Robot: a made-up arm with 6 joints. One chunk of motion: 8 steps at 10 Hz.
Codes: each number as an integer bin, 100 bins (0 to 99) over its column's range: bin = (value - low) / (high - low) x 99, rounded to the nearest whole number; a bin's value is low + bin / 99 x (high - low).
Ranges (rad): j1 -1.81..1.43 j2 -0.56..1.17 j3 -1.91..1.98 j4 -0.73..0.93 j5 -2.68..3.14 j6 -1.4..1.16
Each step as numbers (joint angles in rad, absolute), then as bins.
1 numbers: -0.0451 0.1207 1.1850 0.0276 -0.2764 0.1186
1 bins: 54 39 79 45 41 59
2 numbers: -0.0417 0.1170 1.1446 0.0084 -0.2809 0.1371
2 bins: 54 39 78 44 41 59
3 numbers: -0.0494 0.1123 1.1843 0.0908 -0.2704 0.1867
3 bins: 54 38 79 49 41 61
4 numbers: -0.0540 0.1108 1.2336 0.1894 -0.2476 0.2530
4 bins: 54 38 80 55 41 64
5 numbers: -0.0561 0.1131 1.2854 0.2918 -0.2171 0.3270
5 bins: 54 39 81 61 42 67
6 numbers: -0.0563 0.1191 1.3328 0.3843 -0.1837 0.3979
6 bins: 54 39 83 66 42 70
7 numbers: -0.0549 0.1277 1.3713 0.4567 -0.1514 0.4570
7 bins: 54 39 84 71 43 72
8 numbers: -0.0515 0.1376 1.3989 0.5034 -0.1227 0.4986
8 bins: 54 40 84 74 44 73
